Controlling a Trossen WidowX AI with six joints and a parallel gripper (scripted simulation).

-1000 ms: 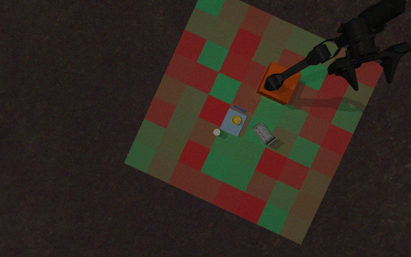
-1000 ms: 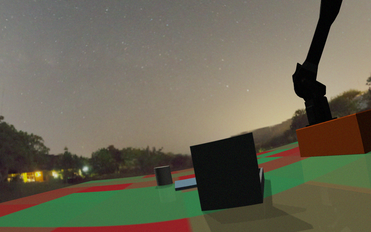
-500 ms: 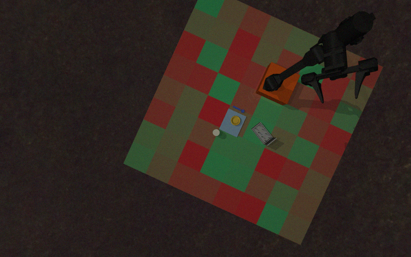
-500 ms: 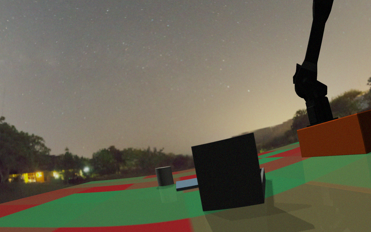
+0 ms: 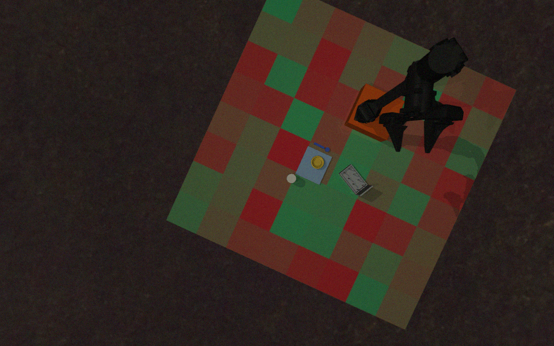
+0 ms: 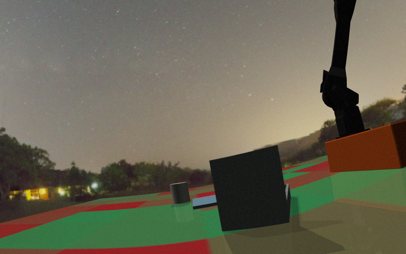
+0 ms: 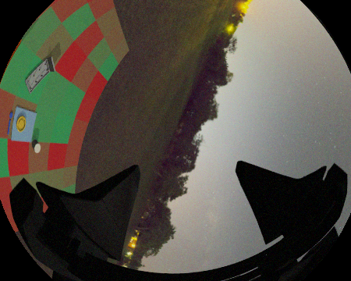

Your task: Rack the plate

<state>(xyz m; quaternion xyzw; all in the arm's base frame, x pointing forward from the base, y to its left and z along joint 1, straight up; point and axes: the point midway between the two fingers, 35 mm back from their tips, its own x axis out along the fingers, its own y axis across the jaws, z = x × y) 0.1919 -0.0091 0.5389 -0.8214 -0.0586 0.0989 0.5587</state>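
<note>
Right now the plate is 59 cm below my gripper tip, 13 cm to the right of it and 4 cm ahead of it. The rest, counted from my gripper tip: light blue mat 60 cm below, 14 cm to the right, 6 cm ahead; dish rack 58 cm below, 7 cm ahead, 6 cm to the left; blue spoon 60 cm below, 12 cm to the right, 4 cm behind.
</note>
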